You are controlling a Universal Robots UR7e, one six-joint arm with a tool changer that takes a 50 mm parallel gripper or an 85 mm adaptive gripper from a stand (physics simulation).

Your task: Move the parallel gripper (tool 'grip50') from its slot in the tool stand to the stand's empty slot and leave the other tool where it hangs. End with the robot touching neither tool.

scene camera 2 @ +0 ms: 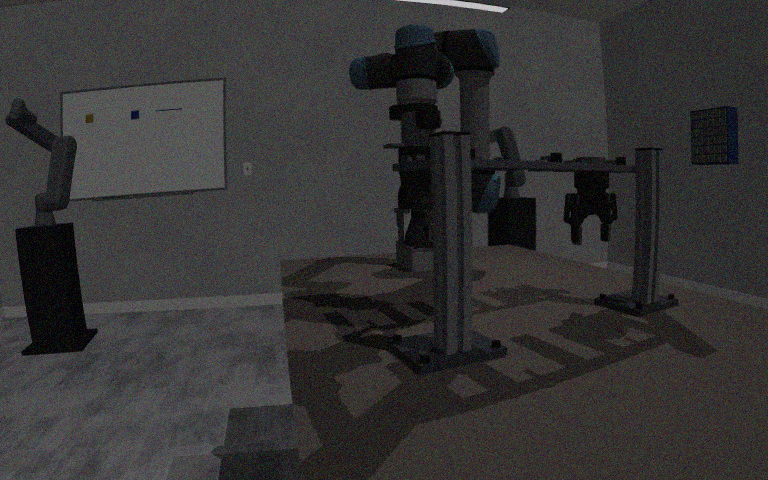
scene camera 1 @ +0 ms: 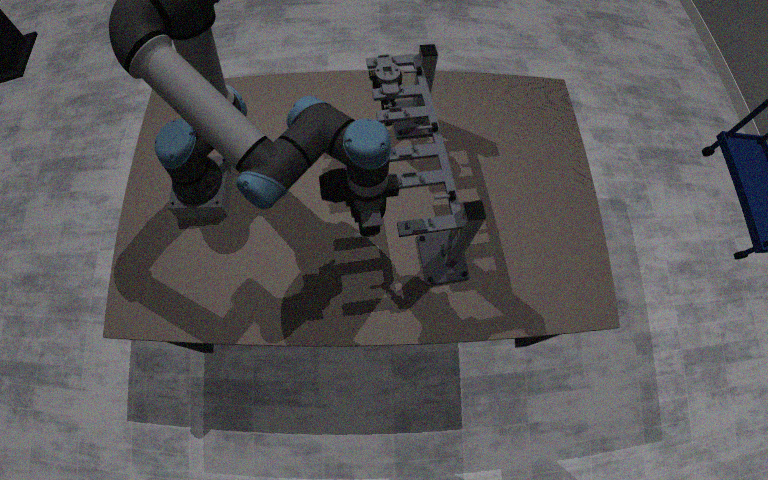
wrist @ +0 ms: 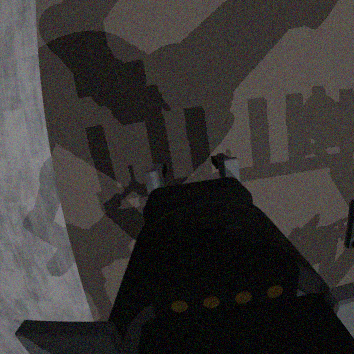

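Pixels of known places: hand, its tool point: (scene camera 2: 418, 138); arm's base, origin of its link: (scene camera 2: 429, 243) (scene camera 1: 197, 182).
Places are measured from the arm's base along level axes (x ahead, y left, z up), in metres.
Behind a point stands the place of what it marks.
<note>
The parallel gripper (scene camera 1: 370, 228) (scene camera 2: 412, 219) (wrist: 192, 172) is on the arm's wrist, pointing down. Its two fingers stand apart with nothing seen between them, so it is open. In scene camera 1 it is left of the stand (scene camera 1: 445, 165) @(x 0.649, y -0.180, z 0.216 m) (scene camera 2: 451, 243) @(x 0.698, y -0.323, z 0.102 m), beside the front slot's arm tips and apart from them. In scene camera 2 the front post partly hides it. The adaptive gripper (scene camera 1: 388, 73) (scene camera 2: 591, 183) hangs in the stand's far slot, apart from the robot. The middle slot and the front slot, nearest the front post, hold no tool.
The stand's fork arms reach left towards the wrist, and its posts stand on foot plates (scene camera 1: 443, 266) @(x 0.653, y -0.337, z -0.054 m) (scene camera 2: 416, 359) @(x 0.691, y -0.373, z -0.054 m). The robot base (scene camera 1: 198, 195) @(x 0.018, y -0.066, z 0.040 m) is on the table's left part. The table (scene camera 1: 532, 169) @(x 1.005, y -0.074, z -0.066 m) carries dark shadows. A blue cart (scene camera 1: 741, 192) stands on the floor at the right.
</note>
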